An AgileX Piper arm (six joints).
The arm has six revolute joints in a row. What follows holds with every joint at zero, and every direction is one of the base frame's.
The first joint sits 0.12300 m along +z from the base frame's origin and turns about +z.
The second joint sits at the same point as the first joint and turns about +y.
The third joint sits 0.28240 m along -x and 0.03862 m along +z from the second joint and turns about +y.
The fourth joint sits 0.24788 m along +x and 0.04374 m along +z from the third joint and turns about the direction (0.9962, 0, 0.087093).
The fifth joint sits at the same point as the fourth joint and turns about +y.
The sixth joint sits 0.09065 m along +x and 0.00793 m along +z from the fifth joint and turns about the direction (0.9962, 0, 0.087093).
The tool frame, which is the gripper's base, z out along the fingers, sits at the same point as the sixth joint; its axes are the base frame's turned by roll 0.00, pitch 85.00 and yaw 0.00 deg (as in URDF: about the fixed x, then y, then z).
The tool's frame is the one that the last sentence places.
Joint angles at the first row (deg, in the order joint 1, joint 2, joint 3, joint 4, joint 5, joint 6):
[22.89 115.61 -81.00 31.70 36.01 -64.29]
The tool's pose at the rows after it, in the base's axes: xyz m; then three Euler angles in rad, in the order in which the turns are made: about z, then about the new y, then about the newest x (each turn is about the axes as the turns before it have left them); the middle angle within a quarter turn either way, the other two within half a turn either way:
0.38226 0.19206 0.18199 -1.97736 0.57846 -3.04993
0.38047 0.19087 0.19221 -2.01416 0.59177 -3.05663
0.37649 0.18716 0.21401 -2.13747 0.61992 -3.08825
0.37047 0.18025 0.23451 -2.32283 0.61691 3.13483
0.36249 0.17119 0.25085 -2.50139 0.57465 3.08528
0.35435 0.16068 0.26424 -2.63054 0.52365 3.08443
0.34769 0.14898 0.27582 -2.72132 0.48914 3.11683
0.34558 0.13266 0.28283 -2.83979 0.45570 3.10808
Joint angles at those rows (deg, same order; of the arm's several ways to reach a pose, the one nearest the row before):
[22.89 115.39 -81.06 31.70 36.27 -64.06]
[22.89 113.96 -81.06 30.99 36.53 -61.23]
[22.89 110.85 -81.06 28.57 36.72 -52.46]
[22.89 107.62 -81.06 23.15 37.94 -38.65]
[22.89 104.73 -81.12 16.28 41.05 -24.17]
[22.89 102.17 -81.17 9.17 44.84 -12.10]
[22.70 99.94 -81.17 2.77 48.27 -3.07]
[20.92 98.59 -81.28 0.41 51.52 3.00]

